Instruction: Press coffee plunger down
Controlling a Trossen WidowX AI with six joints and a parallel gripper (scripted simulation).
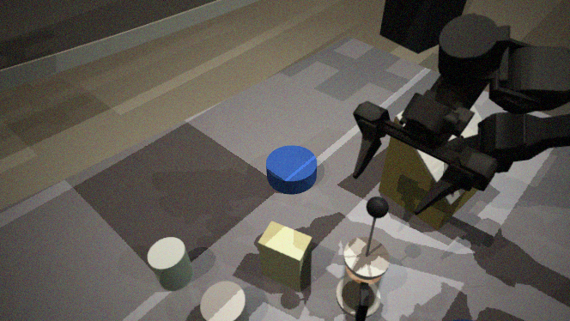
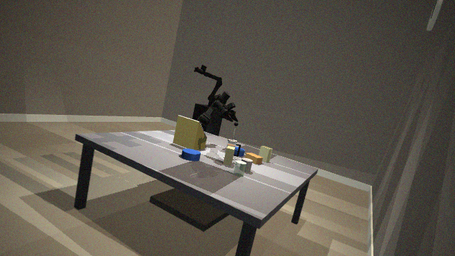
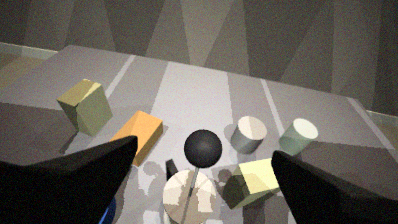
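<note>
My gripper tip is now 15 cm above the coffee press, 2 cm short of it and 1 cm to the right of it. From my gripper tip the other things lie so: pale green cylinder 26 cm ahead, 23 cm to the right, 23 cm below; orange block 25 cm below, 16 cm to the left, 13 cm ahead.
</note>
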